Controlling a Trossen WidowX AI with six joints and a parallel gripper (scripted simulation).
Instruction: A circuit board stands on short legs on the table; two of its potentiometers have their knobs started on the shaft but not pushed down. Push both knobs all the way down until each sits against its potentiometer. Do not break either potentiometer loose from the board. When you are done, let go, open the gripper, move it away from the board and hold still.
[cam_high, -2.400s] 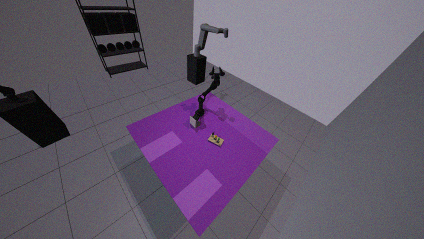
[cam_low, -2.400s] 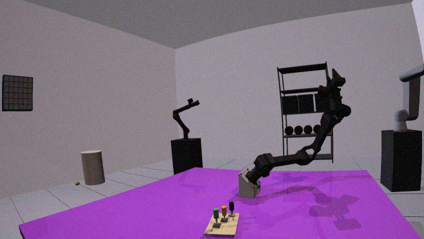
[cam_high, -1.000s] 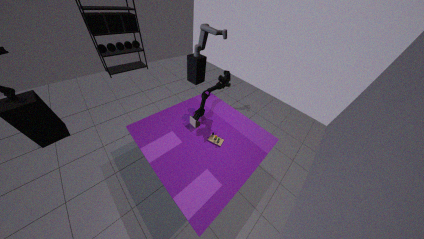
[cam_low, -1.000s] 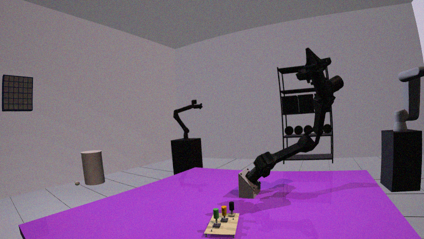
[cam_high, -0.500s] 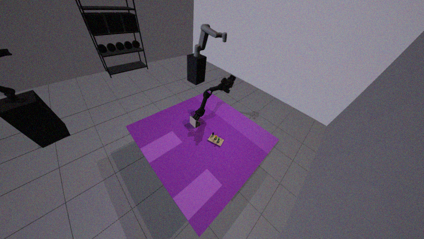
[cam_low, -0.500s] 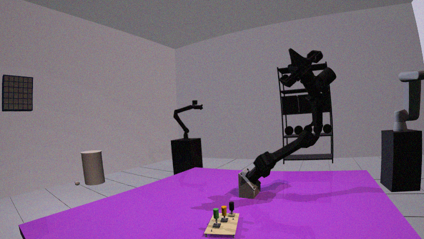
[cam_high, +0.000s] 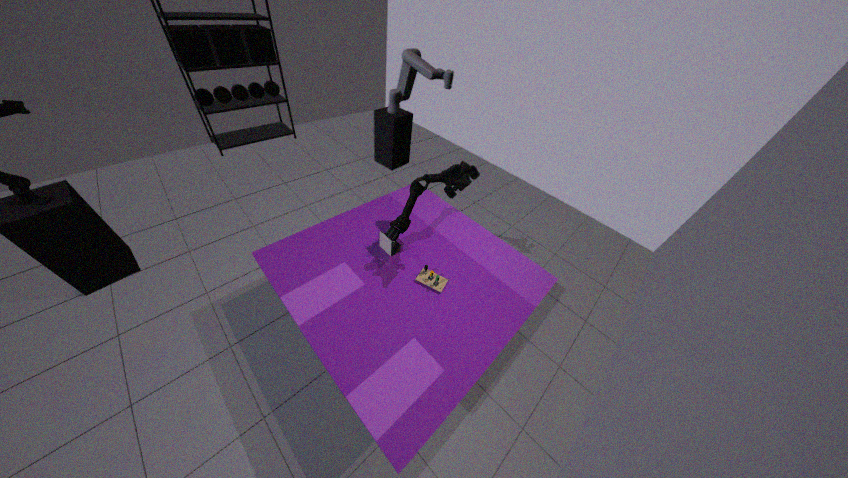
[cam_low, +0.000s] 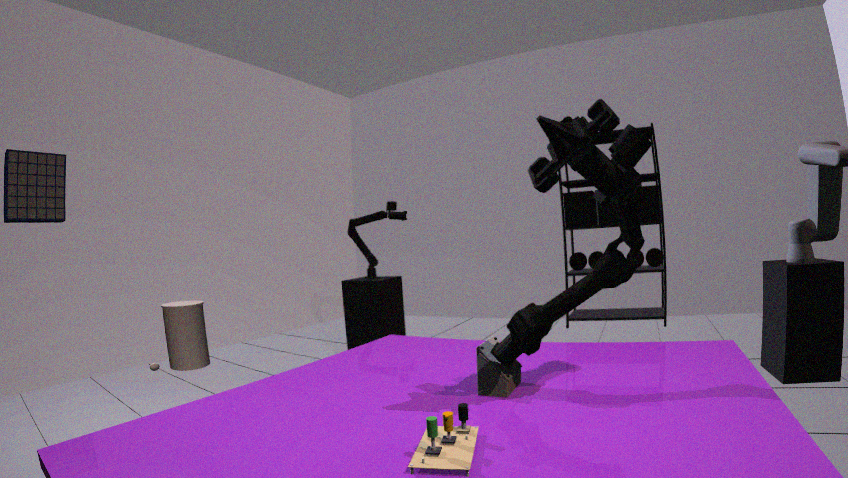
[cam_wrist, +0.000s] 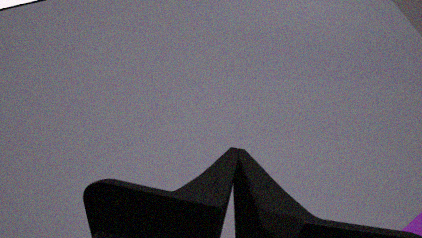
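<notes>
My gripper tip is 500 mm above the orange knob, 180 mm to the left of it and 10 mm short of it. From my gripper tip the other things lie so: green knob: 490 mm below, 190 mm to the right, 60 mm ahead.
</notes>
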